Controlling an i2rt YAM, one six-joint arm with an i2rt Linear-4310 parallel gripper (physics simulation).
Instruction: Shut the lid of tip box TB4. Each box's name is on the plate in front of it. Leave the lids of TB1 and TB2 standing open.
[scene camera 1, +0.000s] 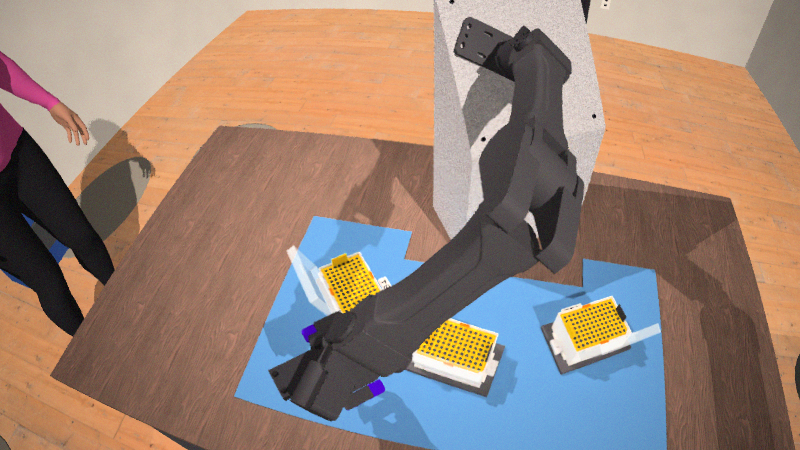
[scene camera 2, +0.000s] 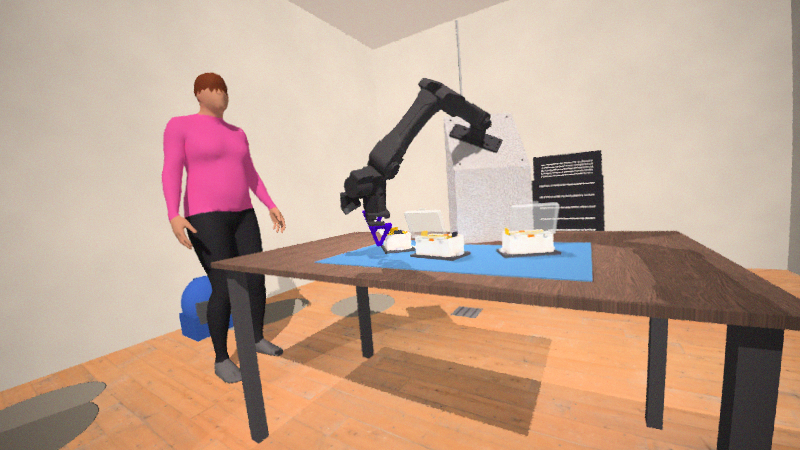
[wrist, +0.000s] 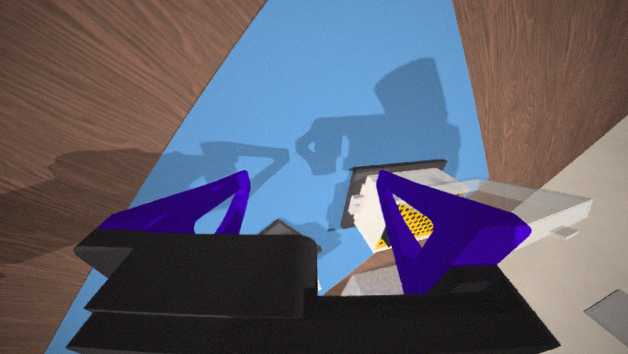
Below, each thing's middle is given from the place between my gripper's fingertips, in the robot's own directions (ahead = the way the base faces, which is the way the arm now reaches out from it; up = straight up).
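There is the tip box TB4 (scene camera 1: 350, 280), and it sits 160 mm behind my hand and 80 mm to the right of it.
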